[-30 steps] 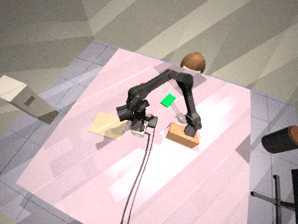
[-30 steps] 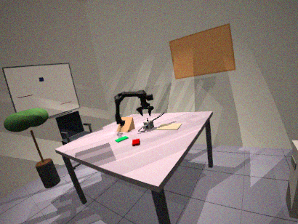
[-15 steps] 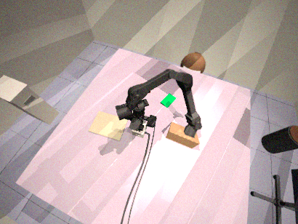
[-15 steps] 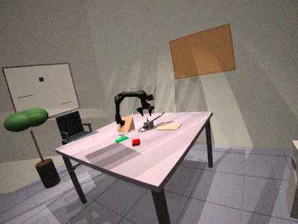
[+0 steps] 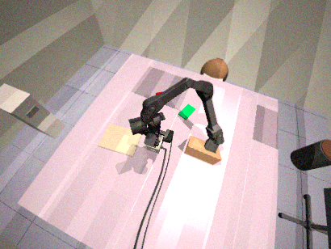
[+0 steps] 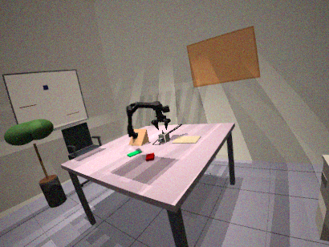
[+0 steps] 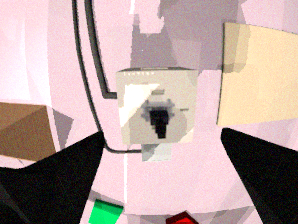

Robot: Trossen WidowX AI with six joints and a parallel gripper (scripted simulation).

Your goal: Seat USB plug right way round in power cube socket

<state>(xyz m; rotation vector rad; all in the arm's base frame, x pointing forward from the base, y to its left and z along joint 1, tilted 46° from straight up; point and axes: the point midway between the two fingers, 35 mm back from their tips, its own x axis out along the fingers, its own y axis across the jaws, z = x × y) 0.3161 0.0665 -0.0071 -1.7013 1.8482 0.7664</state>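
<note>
Right now my gripper tip is 2 cm above the dark USB plug. The rest, counted from my gripper tip: green block (30 cm to the right, 13 cm behind, 11 cm below); red block (35 cm to the right, 11 cm below, 8 cm ahead); pale yellow sheet (22 cm ahead, 11 cm below, 4 cm to the left).
</note>
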